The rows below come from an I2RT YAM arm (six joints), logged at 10 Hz.
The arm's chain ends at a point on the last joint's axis. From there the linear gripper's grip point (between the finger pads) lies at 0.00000 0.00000 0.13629 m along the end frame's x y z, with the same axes.
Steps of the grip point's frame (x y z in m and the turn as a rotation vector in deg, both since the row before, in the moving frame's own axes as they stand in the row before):
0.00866, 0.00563, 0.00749, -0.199, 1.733, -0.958
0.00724, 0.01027, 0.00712, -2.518, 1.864, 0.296
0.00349, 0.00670, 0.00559, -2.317, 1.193, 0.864
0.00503, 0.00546, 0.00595, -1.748, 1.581, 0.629
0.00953, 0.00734, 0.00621, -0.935, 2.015, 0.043
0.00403, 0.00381, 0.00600, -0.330, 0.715, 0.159
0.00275, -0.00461, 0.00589, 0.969, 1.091, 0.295
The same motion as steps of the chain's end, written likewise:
0.00453, 0.00519, 0.00755, -0.199, 1.733, -0.958
0.00282, 0.00427, 0.00732, -2.518, 1.864, 0.296
0.00069, 0.00117, 0.00573, -2.317, 1.193, 0.864
0.00129, 0.00128, 0.00607, -1.748, 1.581, 0.629
0.00474, 0.00511, 0.00631, -0.935, 2.015, 0.043
0.00233, 0.00302, 0.00601, -0.330, 0.715, 0.159
0.00015, -0.00231, 0.00593, 0.969, 1.091, 0.295

